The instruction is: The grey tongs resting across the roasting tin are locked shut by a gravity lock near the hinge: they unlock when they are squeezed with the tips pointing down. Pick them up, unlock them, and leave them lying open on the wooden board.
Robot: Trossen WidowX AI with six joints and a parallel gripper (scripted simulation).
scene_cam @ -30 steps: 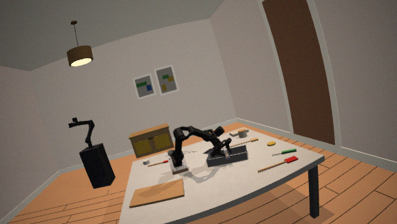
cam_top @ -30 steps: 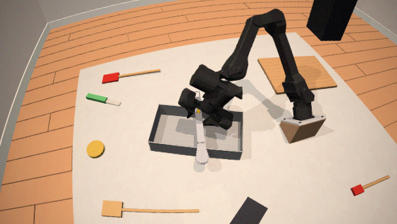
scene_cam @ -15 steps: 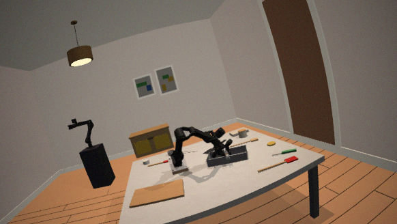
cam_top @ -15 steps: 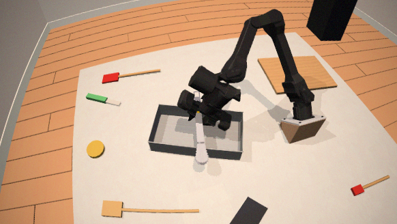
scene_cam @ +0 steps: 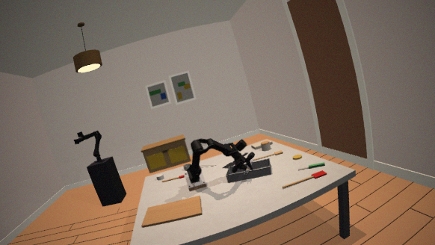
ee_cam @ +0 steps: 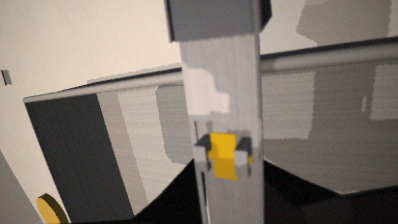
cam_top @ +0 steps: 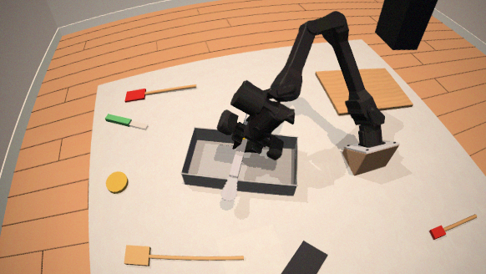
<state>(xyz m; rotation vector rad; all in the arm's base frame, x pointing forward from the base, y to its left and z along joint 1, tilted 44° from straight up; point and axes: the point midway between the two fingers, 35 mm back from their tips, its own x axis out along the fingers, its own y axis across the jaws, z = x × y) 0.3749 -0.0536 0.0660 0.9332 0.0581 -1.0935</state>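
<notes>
Right now the grey roasting tin is 4 cm to the left of my gripper tip, 1 cm below it and 1 cm behind it. From my gripper tip the other things lie so: black slab 41 cm to the left, 4 cm behind, 3 cm below; then yellow lock piece 3 cm above, 2 cm behind, 1 cm to the right; then green-handled tool 35 cm ahead, 21 cm to the right, 3 cm below.
</notes>
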